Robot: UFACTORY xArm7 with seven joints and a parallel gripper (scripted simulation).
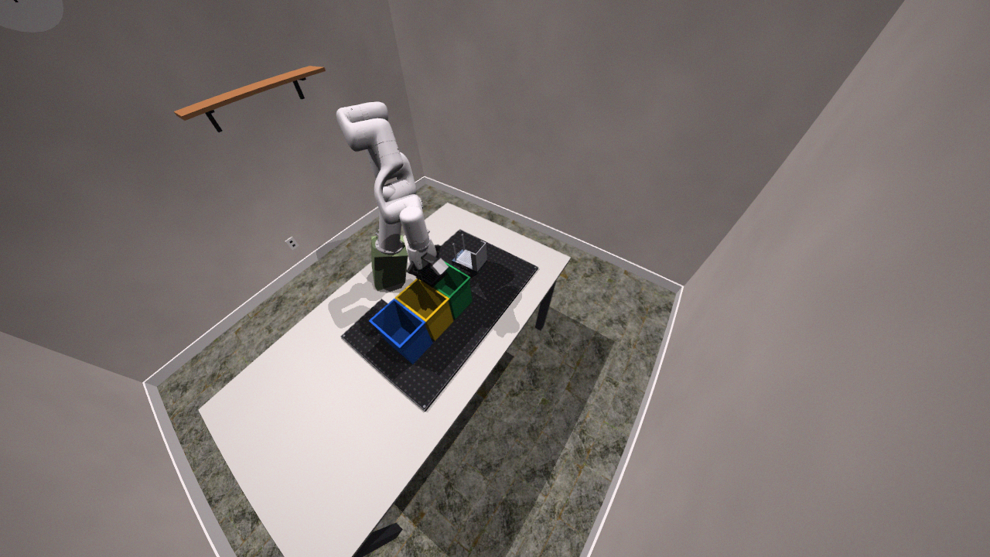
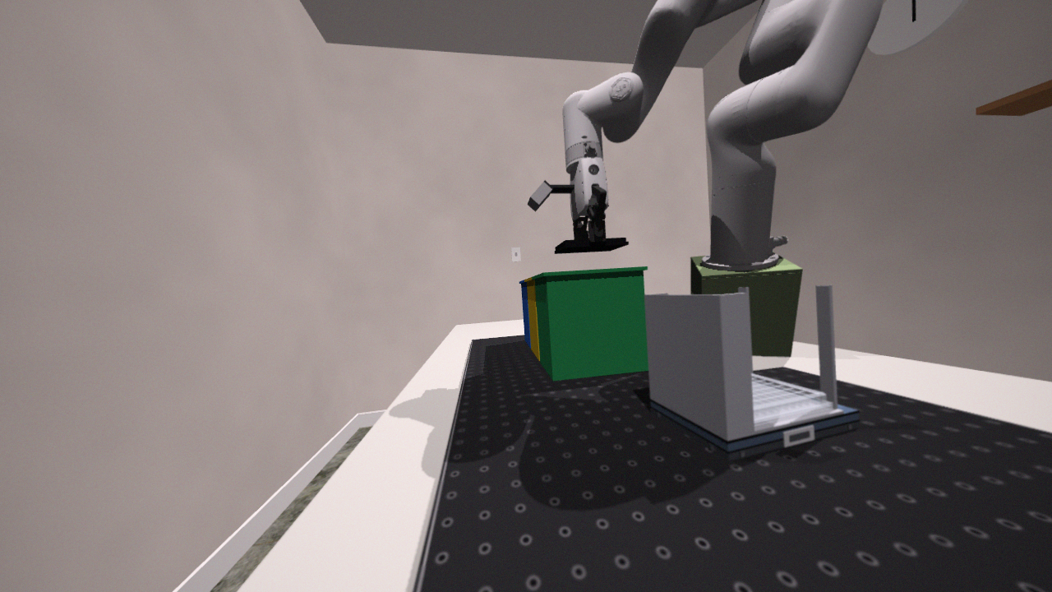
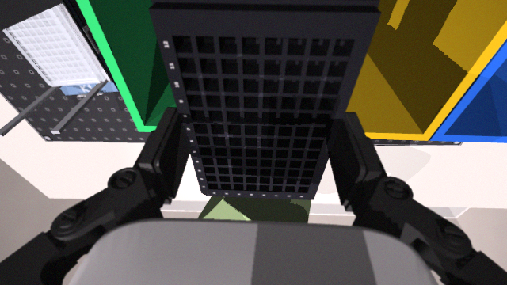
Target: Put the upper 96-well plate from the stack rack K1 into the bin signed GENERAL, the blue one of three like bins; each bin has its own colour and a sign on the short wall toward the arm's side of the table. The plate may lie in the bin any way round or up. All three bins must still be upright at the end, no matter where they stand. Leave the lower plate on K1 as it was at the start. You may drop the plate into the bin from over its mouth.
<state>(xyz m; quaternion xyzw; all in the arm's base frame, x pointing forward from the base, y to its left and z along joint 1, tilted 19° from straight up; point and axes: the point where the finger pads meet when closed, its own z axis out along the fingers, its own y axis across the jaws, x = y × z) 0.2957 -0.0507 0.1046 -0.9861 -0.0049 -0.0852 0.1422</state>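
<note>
My hand is 220 mm to the left of the blue bin, 160 mm above it and 40 mm short of it. Round my hand: yellow bin (160 mm below, 80 mm to the right, 30 mm ahead); green bin (160 mm below, 50 mm to the left, 30 mm ahead); black 96-well plate (10 mm below).
</note>
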